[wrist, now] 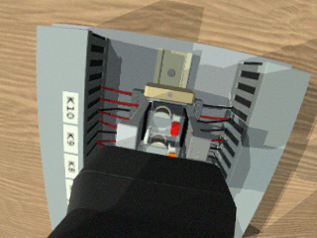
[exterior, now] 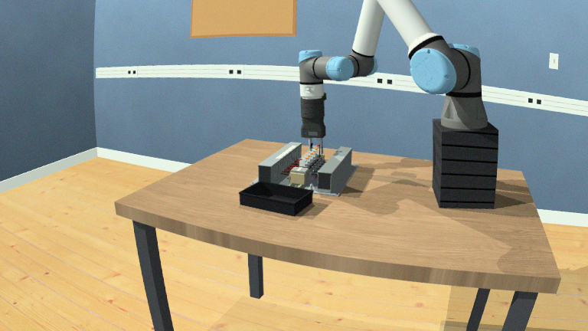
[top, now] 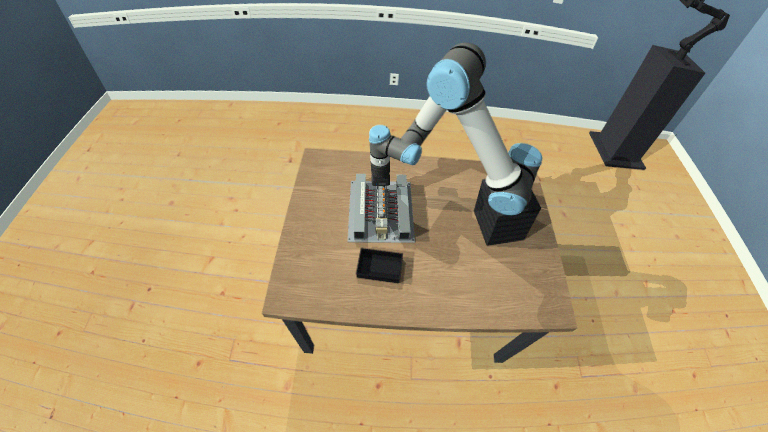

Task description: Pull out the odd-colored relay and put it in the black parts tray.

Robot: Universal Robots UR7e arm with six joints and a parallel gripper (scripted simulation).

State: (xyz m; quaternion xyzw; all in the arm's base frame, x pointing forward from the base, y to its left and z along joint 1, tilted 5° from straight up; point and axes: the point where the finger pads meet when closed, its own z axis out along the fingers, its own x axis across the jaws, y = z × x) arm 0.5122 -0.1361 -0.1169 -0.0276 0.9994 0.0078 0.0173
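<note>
My gripper is now 1 cm above the relay. From my hand the other things lie so: relay panel (9 cm to the left, 3 cm below, 1 cm behind); then black parts tray (36 cm to the left, 5 cm below, 1 cm behind).
</note>
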